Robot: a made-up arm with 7 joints. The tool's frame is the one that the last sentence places. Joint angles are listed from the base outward.
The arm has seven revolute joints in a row. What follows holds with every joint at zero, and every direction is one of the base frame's.
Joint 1 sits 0.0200 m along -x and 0.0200 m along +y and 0.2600 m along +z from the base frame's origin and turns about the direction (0, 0.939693, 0.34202).
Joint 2 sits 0.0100 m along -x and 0.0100 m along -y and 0.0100 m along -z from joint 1 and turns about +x.
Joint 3 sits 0.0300 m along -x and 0.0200 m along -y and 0.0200 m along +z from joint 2 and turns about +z.
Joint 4 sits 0.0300 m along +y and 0.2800 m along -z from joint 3 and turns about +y.
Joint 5 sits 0.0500 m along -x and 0.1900 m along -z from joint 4 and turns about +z.
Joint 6 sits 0.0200 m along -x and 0.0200 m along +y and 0.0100 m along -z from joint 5 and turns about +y.
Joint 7 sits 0.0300 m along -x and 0.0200 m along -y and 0.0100 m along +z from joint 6 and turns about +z.
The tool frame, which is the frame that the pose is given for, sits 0.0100 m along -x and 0.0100 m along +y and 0.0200 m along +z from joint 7; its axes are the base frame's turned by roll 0.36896, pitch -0.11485 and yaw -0.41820 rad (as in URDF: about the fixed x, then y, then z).
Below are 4 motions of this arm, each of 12 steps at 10 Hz.
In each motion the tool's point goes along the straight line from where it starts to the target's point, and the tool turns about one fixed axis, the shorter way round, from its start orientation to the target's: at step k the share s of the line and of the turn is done. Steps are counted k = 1, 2, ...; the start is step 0. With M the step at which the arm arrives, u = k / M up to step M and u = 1 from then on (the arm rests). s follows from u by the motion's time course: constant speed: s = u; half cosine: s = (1 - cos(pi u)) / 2; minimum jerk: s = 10 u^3 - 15 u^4 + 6 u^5.
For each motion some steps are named. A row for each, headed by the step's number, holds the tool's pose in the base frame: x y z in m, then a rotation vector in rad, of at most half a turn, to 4 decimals.
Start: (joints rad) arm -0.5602 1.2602 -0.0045 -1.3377 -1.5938 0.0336 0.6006
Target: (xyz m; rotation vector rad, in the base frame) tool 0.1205 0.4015 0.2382 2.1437 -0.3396 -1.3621
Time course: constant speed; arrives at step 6
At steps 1, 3, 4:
1: 0.1544 0.3421 0.2842 2.5034 -0.8615 -1.5401
3: 0.1408 0.3659 0.2658 2.3672 -0.6404 -1.4753
4: 0.1341 0.3777 0.2566 2.2950 -0.5362 -1.4395

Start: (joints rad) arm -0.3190 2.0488 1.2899 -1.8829 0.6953 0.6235 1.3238
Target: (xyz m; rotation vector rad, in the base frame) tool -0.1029 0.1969 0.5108 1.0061 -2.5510 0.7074
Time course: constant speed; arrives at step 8
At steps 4, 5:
4: -0.0855 0.1983 0.5046 0.6438 -2.7874 0.4227
5: -0.0899 0.1980 0.5061 0.7378 -2.7352 0.4963

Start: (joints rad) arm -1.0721 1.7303 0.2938 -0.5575 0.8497 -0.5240 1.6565
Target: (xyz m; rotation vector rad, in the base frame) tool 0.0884 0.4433 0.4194 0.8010 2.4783 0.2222
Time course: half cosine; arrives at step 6
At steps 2, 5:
2: 0.0933 0.4546 0.3654 0.7080 2.6503 -0.7078
5: 0.0888 0.4443 0.4146 0.7964 2.5040 0.1427

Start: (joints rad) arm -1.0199 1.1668 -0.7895 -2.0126 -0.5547 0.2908 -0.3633
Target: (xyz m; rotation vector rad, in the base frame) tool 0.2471 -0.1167 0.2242 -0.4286 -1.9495 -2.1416
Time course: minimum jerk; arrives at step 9
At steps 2, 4, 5, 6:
2: 0.2712 0.1131 0.2718 -1.5287 1.4960 1.5168
4: 0.2628 0.0334 0.2553 -0.9798 1.8575 1.9459
5: 0.2575 -0.0180 0.2446 -0.5381 2.0406 2.1744
6: 0.2526 -0.0645 0.2350 0.0793 -2.1039 -2.2742

